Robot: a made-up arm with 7 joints. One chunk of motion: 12 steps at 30 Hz.
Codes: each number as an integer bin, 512 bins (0 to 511) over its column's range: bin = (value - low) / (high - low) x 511, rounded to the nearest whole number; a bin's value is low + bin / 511 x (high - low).
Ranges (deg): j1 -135..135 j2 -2.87..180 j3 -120.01..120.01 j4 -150..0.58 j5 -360.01..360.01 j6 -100.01..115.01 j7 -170.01..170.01
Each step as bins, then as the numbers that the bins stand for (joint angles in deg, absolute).
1 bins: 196 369 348 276 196 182 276
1 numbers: -31.44 129.18 43.45 -68.67 -83.84 -23.43 13.64
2 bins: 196 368 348 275 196 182 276
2 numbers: -31.44 128.83 43.45 -68.96 -83.84 -23.43 13.64
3 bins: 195 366 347 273 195 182 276
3 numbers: -31.97 128.11 42.98 -69.55 -85.25 -23.43 13.64
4 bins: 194 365 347 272 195 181 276
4 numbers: -32.50 127.75 42.98 -69.85 -85.25 -23.85 13.64
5 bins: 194 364 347 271 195 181 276
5 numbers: -32.50 127.39 42.98 -70.14 -85.25 -23.85 13.64
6 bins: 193 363 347 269 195 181 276
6 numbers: -33.02 127.04 42.98 -70.73 -85.25 -23.85 13.64
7 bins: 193 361 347 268 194 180 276
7 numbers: -33.02 126.32 42.98 -71.03 -86.66 -24.27 13.64
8 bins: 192 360 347 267 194 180 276
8 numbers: -33.55 125.96 42.98 -71.32 -86.66 -24.27 13.64
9 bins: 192 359 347 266 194 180 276
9 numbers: -33.55 125.60 42.98 -71.62 -86.66 -24.27 13.64
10 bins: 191 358 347 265 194 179 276
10 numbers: -34.08 125.25 42.98 -71.91 -86.66 -24.69 13.64
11 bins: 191 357 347 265 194 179 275
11 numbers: -34.08 124.89 42.98 -71.91 -86.66 -24.69 12.98
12 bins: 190 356 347 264 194 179 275
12 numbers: -34.61 124.53 42.98 -72.21 -86.66 -24.69 12.98
